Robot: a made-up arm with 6 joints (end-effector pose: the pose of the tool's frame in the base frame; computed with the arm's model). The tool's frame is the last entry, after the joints.
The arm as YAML. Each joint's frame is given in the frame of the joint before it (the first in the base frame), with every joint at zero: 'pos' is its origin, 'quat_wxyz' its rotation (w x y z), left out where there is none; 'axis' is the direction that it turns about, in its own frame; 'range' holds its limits. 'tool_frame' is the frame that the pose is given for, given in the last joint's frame.
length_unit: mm
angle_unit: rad
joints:
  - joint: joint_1
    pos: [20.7, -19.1, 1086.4]
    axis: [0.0, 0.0, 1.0]
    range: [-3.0, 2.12]
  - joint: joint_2
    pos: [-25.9, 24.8, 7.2]
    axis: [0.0, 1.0, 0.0]
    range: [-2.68, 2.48]
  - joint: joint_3
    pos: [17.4, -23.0, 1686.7]
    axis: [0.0, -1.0, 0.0]
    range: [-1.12, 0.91]
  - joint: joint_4
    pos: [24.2, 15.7, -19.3]
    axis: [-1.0, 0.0, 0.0]
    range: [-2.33, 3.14]
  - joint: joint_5
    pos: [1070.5, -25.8, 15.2]
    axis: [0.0, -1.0, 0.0]
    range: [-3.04, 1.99]
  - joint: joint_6
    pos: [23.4, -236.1, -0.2]
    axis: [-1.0, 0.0, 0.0]
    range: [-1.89, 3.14]
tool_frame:
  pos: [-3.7, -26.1, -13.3]
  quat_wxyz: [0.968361, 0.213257, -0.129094, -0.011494]
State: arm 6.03 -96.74 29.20 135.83 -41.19 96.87
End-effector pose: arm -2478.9 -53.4 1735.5 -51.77 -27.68 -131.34
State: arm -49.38 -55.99 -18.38 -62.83 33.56 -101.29
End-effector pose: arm -303.6 205.7 2552.8 -146.72 -32.03 -84.39
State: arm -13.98 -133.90 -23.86 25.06 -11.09 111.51
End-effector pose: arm -1734.9 206.3 944.2 139.84 -81.14 94.42
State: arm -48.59 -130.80 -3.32 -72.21 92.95 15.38
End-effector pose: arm -1220.0 1229.3 1051.0 -130.74 24.49 -140.94
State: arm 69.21 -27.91 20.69 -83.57 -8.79 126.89
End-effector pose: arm 119.3 95.6 3252.7 -41.04 -58.08 98.37
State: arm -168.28 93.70 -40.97 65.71 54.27 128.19
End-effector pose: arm -1027.3 -191.3 32.7 -37.73 30.74 -51.26
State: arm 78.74 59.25 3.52 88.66 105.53 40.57
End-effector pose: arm 421.1 2212.6 1199.1 -55.15 -20.91 -169.89
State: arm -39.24 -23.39 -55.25 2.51 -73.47 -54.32
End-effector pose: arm 34.2 -351.8 2065.9 -45.13 70.63 -160.49
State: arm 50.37 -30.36 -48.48 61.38 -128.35 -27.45
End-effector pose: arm 240.4 84.4 2448.0 -68.00 5.90 -70.77
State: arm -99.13 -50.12 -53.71 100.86 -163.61 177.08
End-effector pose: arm 112.5 186.9 2334.2 127.81 1.02 84.18
